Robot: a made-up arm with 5 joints.
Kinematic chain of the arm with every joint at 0, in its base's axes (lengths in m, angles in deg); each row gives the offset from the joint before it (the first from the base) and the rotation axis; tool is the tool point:
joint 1: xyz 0 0 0.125 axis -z
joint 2: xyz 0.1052 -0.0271 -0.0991 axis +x
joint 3: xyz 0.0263 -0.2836 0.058 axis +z
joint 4: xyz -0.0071 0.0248 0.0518 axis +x
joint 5: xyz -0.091 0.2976 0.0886 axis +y
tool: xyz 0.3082 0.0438 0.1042
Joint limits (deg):
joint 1: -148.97..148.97
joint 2: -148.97..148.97
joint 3: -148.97..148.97
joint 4: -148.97..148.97
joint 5: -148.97..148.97
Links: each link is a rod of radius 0.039 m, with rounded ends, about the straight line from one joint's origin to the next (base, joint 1, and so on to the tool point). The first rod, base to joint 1, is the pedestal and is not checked.
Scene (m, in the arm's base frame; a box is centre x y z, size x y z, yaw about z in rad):
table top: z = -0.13
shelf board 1: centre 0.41 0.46 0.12 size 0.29 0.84 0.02 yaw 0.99
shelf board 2: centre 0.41 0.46 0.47 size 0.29 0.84 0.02 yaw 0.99
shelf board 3: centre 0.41 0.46 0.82 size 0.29 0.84 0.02 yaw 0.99
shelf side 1: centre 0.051 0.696 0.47 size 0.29 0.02 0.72 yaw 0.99
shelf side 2: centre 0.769 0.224 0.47 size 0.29 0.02 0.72 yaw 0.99
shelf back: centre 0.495 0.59 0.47 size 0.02 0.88 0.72 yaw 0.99
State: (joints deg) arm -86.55 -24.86 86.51 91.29 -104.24
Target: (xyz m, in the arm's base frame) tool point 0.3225 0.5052 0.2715
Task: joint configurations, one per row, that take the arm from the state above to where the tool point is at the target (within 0.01 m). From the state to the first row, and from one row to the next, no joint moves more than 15 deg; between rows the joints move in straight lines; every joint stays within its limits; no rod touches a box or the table.
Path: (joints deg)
1: -82.32 -21.58 89.92 83.37 -91.55
2: -78.08 -18.30 93.34 75.45 -78.87
3: -73.85 -15.02 96.75 67.52 -66.18
4: -69.61 -11.74 100.17 59.60 -53.50
5: -63.44 -8.15 109.93 71.72 -49.56
6: -57.26 -4.55 119.69 83.84 -45.61
7: -51.08 -0.96 129.45 95.95 -41.67
8: -44.91 2.64 139.21 108.07 -37.73
9: -38.73 6.23 148.97 120.19 -33.78
10: -46.37 -1.42 140.35 118.97 -45.82
11: -54.02 -9.08 131.73 117.76 -57.85
12: -61.66 -16.74 123.11 116.54 -69.88

